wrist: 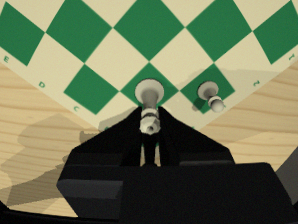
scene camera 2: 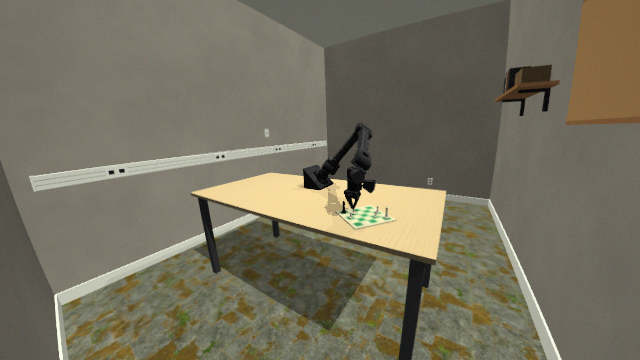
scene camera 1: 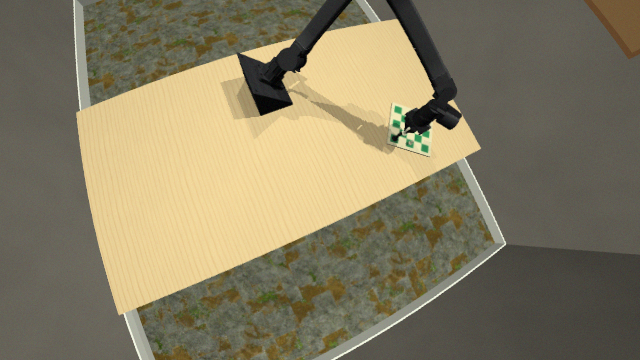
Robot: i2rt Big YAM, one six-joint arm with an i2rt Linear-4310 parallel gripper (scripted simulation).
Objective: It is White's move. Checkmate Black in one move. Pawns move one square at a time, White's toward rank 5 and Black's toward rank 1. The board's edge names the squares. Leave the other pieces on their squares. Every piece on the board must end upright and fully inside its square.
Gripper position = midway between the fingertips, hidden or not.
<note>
I see my gripper (wrist: pixel 150 113) and a white piece (wrist: pixel 150 91).
</note>
